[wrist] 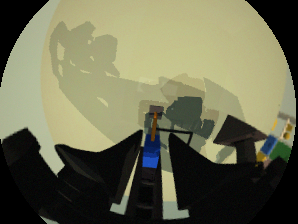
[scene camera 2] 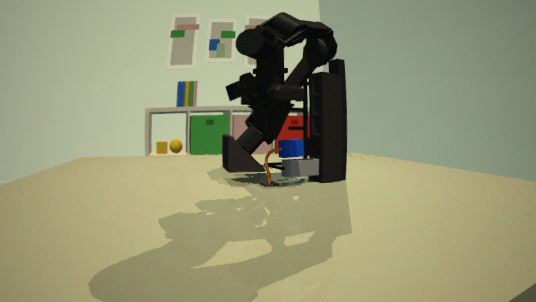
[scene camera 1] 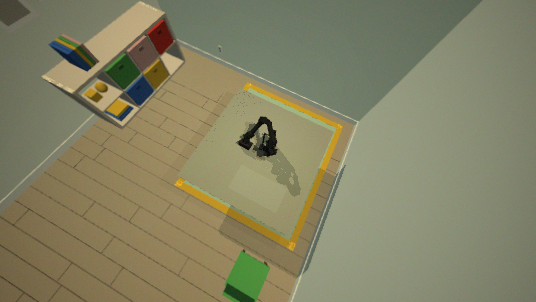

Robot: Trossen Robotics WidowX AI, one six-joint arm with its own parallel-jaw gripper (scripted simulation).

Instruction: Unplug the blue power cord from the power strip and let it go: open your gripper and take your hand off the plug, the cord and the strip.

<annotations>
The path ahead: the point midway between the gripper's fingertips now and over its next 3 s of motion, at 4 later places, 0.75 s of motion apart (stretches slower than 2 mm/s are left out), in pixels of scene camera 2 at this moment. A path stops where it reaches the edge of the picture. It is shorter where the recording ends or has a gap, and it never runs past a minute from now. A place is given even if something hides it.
The gripper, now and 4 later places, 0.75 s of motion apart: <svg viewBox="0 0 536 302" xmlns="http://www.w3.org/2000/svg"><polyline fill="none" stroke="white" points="269,139 284,138 286,143 266,142 248,138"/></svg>
</annotations>
